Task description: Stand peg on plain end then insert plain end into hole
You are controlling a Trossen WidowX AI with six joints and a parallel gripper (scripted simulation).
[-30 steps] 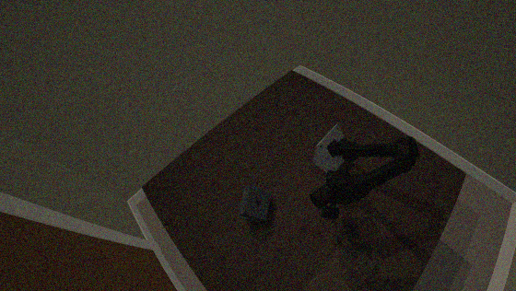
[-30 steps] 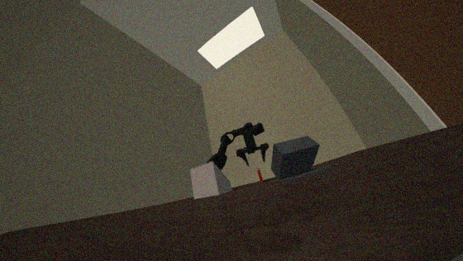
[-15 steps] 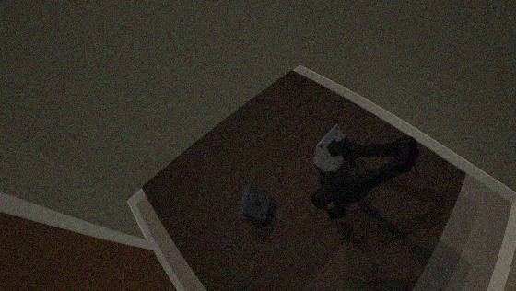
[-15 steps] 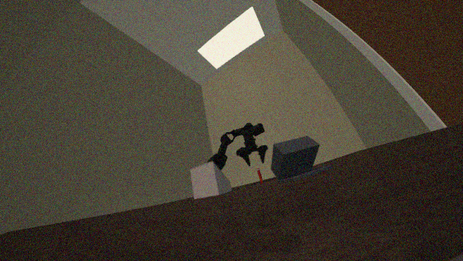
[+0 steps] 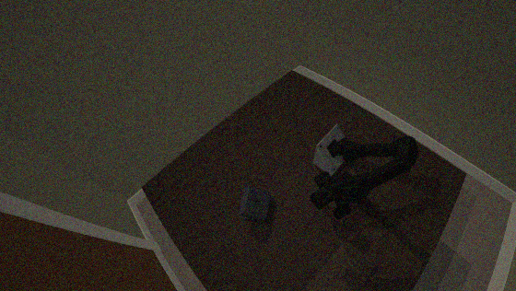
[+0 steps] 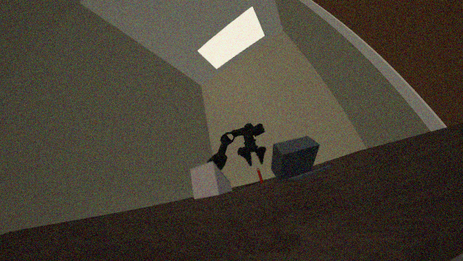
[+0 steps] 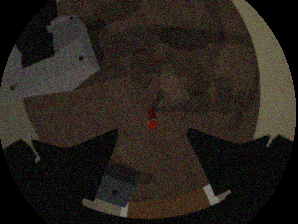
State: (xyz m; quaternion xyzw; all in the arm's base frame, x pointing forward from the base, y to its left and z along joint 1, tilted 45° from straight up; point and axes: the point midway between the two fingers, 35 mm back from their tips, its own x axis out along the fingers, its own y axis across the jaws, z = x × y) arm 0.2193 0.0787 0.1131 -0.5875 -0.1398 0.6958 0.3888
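Right now my gripper tip is 4 cm above the red peg. Round my gripper tip: blue-grey sloped panel: 23 cm to the right, 21 cm ahead, 4 cm below.
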